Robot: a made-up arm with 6 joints.
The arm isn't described. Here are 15 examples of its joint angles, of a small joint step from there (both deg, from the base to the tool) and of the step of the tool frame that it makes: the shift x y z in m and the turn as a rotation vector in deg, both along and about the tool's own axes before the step.
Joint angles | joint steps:
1: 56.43 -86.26 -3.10 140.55 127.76 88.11 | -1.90 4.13 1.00 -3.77 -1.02 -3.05
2: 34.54 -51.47 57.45 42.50 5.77 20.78 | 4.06 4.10 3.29 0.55 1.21 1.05
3: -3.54 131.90 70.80 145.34 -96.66 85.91 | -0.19 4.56 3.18 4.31 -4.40 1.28
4: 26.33 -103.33 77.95 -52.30 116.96 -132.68 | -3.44 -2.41 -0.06 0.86 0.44 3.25
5: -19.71 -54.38 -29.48 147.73 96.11 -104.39 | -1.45 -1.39 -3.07 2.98 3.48 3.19
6: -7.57 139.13 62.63 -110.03 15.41 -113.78 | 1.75 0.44 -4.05 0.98 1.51 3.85
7: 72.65 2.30 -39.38 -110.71 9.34 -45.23 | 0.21 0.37 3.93 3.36 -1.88 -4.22
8: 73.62 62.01 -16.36 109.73 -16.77 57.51 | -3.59 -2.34 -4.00 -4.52 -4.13 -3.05
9: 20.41 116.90 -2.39 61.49 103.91 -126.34 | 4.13 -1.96 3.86 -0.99 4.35 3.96
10: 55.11 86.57 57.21 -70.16 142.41 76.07 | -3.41 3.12 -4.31 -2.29 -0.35 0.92
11: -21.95 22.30 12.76 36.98 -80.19 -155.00 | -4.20 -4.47 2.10 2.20 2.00 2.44
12: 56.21 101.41 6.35 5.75 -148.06 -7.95 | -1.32 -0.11 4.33 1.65 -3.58 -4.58
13: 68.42 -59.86 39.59 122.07 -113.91 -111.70 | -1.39 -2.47 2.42 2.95 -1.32 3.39
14: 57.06 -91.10 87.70 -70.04 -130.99 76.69 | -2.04 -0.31 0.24 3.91 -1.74 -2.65
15: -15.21 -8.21 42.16 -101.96 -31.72 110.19 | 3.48 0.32 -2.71 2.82 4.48 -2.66
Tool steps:
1: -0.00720 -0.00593 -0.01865 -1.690 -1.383 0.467
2: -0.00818 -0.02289 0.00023 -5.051 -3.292 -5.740
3: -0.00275 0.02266 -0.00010 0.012 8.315 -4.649
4: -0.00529 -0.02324 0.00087 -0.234 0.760 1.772
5: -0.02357 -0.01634 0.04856 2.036 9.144 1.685
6: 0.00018 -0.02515 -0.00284 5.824 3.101 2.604
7: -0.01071 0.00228 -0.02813 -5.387 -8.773 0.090
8: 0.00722 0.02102 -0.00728 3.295 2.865 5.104
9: -0.05423 0.01662 0.02228 6.219 6.196 4.898
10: -0.02252 -0.00772 -0.01490 0.348 0.094 1.885
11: -0.00532 0.02291 0.00655 3.908 5.997 5.868
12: 0.02084 -0.00684 -0.02875 -3.082 -0.011 0.652
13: 0.01307 -0.00419 0.00467 4.045 1.507 -3.476
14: -0.00029 -0.00836 -0.00468 -1.472 1.435 0.893
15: -0.00061 0.02291 -0.01788 2.925 -8.504 -5.018
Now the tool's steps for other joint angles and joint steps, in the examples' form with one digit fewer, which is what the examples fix.
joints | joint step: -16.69 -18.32 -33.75 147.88 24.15 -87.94 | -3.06 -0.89 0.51 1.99 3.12 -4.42
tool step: -0.0024 -0.0153 -0.0048 -6.80 0.27 5.96
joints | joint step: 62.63 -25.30 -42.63 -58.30 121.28 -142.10 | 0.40 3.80 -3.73 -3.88 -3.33 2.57
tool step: -0.0130 -0.0296 -0.0203 -1.33 -2.18 0.95
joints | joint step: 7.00 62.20 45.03 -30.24 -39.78 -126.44 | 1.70 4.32 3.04 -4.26 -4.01 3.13
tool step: 0.0151 -0.0067 0.0086 -1.17 -1.41 -5.65
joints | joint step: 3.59 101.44 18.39 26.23 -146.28 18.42 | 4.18 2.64 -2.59 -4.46 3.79 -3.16
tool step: -0.0368 0.0147 -0.0181 -6.03 -4.18 3.97
